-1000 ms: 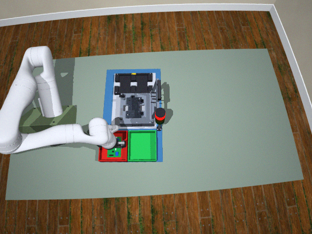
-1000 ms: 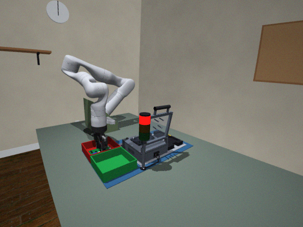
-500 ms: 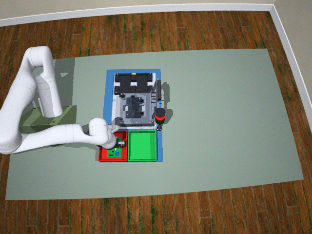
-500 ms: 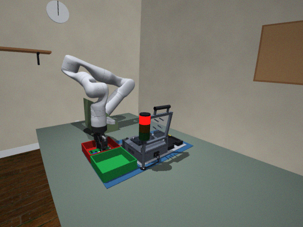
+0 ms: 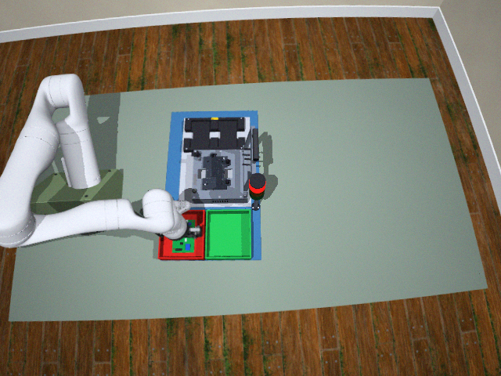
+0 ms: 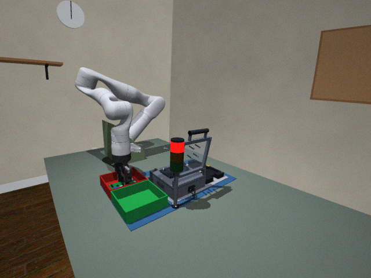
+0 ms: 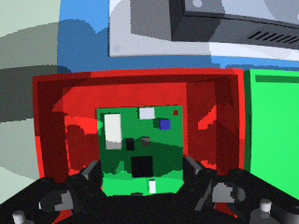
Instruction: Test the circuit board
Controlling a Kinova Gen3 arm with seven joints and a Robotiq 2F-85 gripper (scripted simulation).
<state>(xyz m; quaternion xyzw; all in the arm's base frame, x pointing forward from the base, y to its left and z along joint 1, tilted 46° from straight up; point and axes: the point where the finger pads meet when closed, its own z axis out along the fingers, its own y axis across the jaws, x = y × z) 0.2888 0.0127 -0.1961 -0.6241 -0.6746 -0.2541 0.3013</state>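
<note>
The red bin is right at my hand. Also, from my hand: green bin (150 mm ahead, 10 mm to the left); then nest (100 mm ahead, 210 mm to the left, 50 mm above); then green circuit board (10 mm below).
</note>
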